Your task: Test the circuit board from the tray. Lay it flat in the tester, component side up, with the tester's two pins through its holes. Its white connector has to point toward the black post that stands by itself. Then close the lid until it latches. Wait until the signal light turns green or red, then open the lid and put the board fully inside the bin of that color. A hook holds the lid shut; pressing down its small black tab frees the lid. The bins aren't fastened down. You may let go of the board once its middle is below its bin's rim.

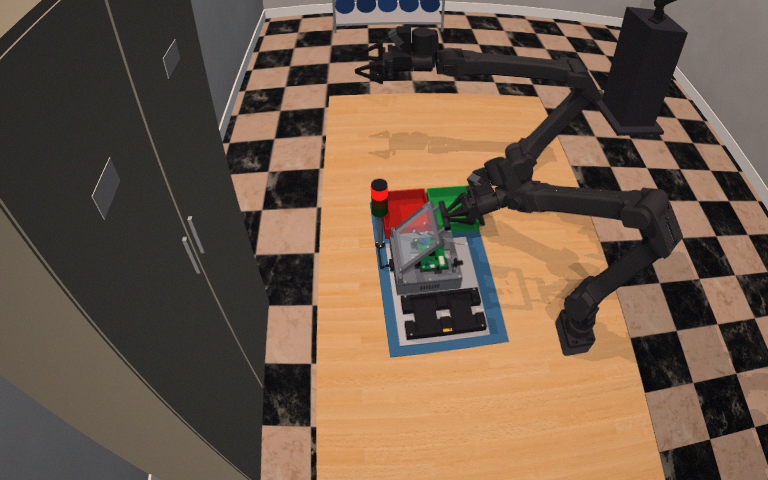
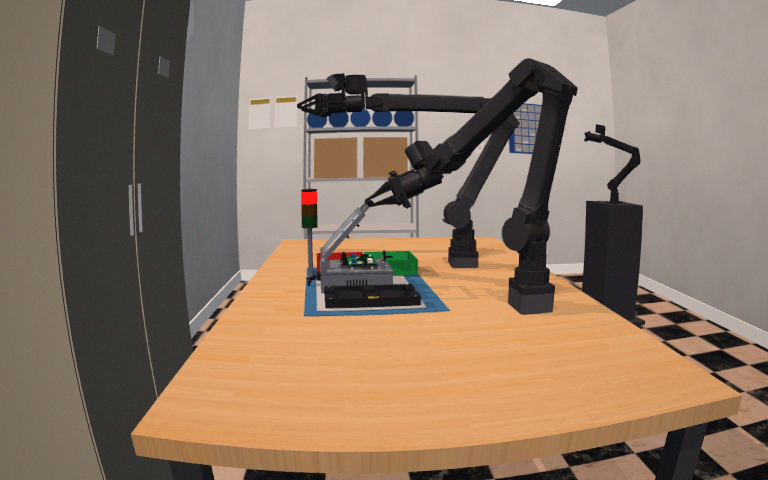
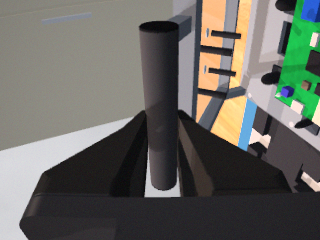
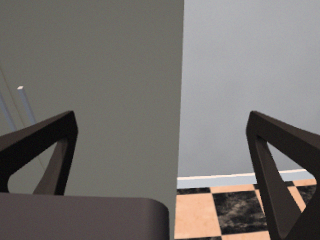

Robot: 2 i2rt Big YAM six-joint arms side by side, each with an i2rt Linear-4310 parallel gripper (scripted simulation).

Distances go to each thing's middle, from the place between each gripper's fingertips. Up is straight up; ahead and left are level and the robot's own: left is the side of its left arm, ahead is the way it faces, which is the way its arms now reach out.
Labels:
My left hand (image 1: 442,217) is 6 cm short of the clear lid (image 1: 415,238), 1 cm to the left of it and 7 cm above it. Also, from my left hand: green bin (image 2: 403,262) 9 cm behind, 20 cm to the right, 21 cm below; then red bin (image 1: 401,203) 6 cm ahead, 21 cm to the right, 21 cm below.
The clear lid is 360 mm below my right hand (image 1: 355,62), 320 mm to the left of it and 120 mm behind it. Also, from my right hand: green bin: 500 mm below, 260 mm behind, 130 mm to the left; red bin: 500 mm below, 120 mm to the left, 110 mm behind.

